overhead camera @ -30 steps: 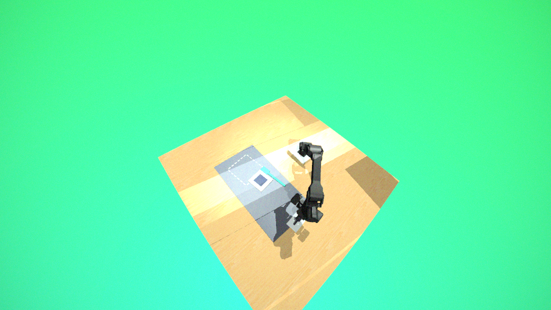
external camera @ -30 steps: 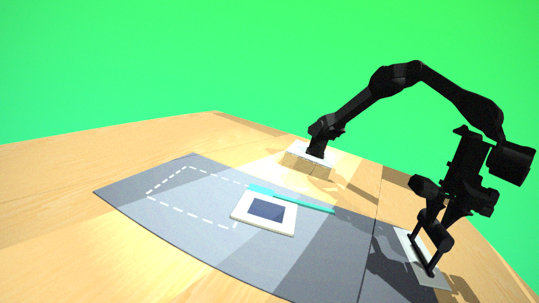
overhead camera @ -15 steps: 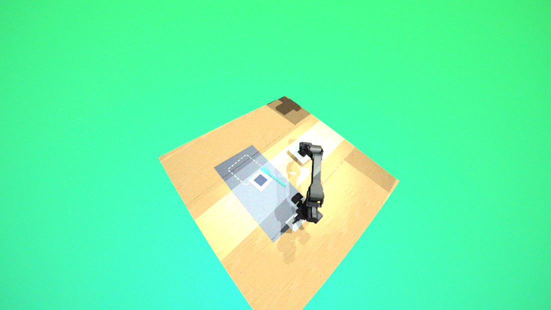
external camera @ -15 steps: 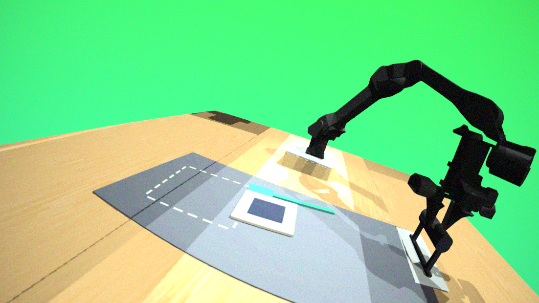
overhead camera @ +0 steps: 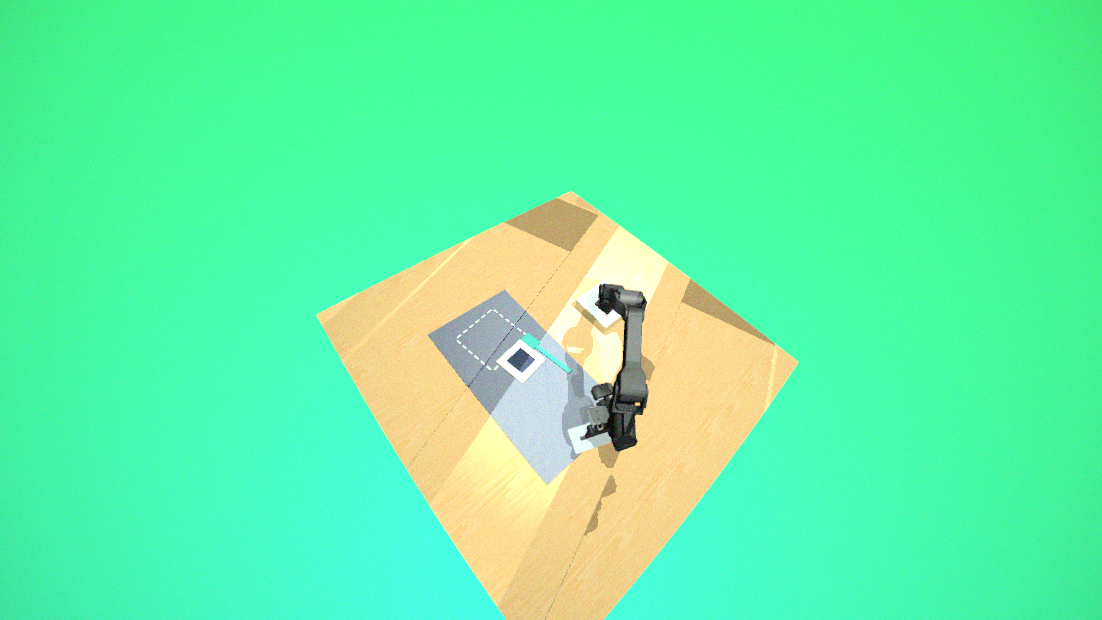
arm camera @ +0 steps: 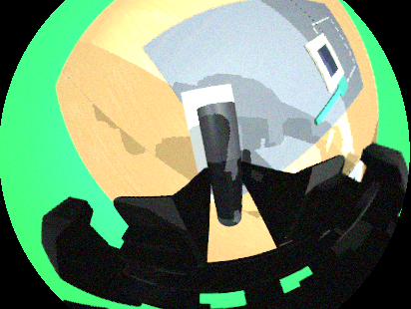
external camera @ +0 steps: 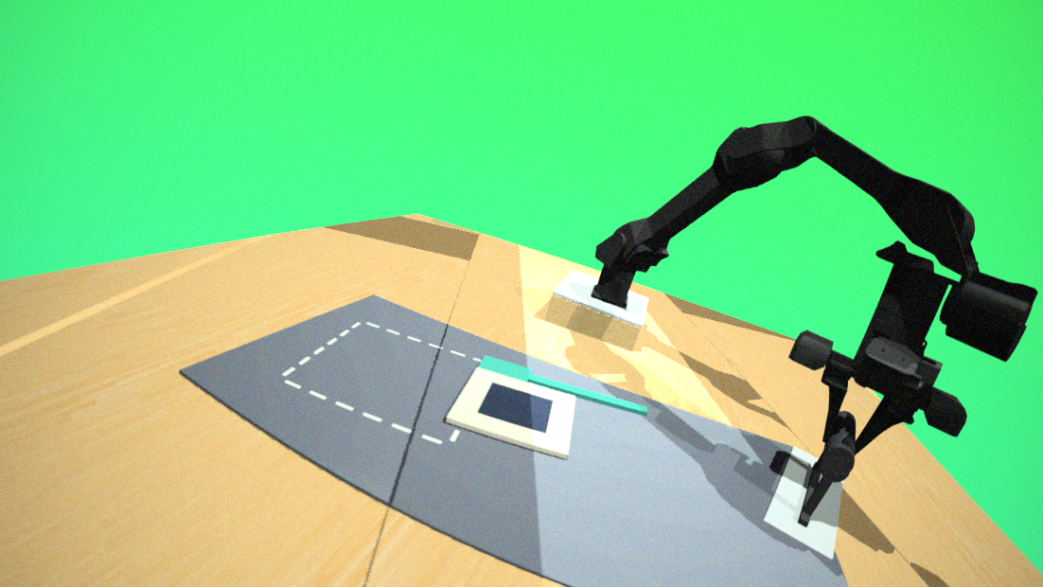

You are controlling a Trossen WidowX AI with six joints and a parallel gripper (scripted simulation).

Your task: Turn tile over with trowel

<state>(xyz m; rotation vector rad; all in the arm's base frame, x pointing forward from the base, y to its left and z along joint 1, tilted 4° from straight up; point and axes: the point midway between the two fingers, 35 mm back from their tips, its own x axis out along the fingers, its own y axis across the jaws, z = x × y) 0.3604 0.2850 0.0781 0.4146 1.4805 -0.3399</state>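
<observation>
My gripper tip is now 20 mm short of the small trowel, 10 mm to the left of it and 30 mm above it. Also, from my gripper tip: tile: 10 mm ahead, 350 mm to the right, 60 mm below; then thin teal strip: 70 mm behind, 330 mm to the right, 60 mm below; then grey mat: 30 mm ahead, 320 mm to the right, 80 mm below.
</observation>
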